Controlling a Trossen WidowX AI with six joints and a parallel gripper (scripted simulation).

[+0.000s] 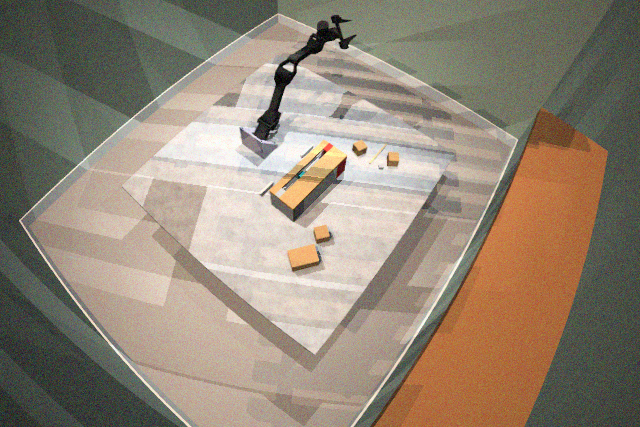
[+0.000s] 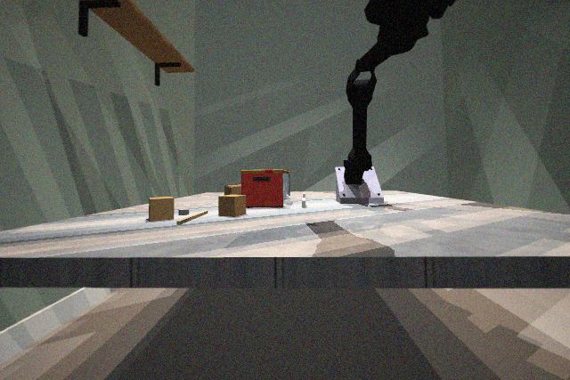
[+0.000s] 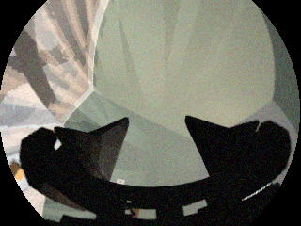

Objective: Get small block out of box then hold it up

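My gripper tip is 67 cm to the left of the tan-topped box, 39 cm above it and 28 cm short of it. The rest, counted from my gripper tip: thin stick: 45 cm below, 45 cm ahead, 27 cm to the right; then tan cube: 83 cm to the right, 54 cm ahead, 42 cm below; then teal block: 69 cm to the right, 36 cm below, 29 cm ahead.
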